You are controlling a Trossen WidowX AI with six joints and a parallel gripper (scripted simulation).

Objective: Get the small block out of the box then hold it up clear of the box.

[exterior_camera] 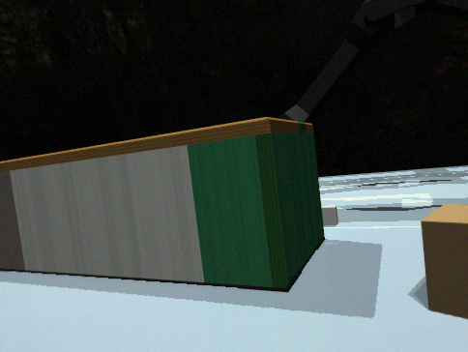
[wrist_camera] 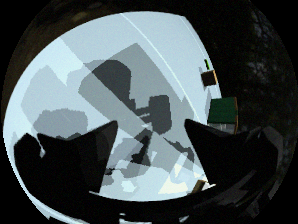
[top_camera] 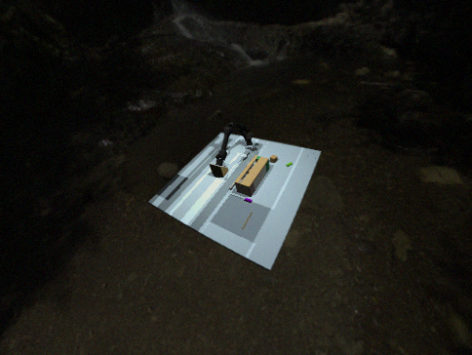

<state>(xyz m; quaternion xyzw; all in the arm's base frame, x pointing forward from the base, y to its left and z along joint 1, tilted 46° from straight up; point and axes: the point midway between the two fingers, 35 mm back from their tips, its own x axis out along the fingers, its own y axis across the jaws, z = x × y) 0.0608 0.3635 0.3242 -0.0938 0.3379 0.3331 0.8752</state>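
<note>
My gripper tip is 430 mm to the left of the tan block, 270 mm short of it and 60 mm below it. Round my gripper tip: green piece 500 mm ahead, 100 mm to the right, 20 mm below; then box 440 mm to the right, 260 mm ahead, 30 mm above; then purple piece 660 mm to the right, 380 mm ahead, 20 mm below.
</note>
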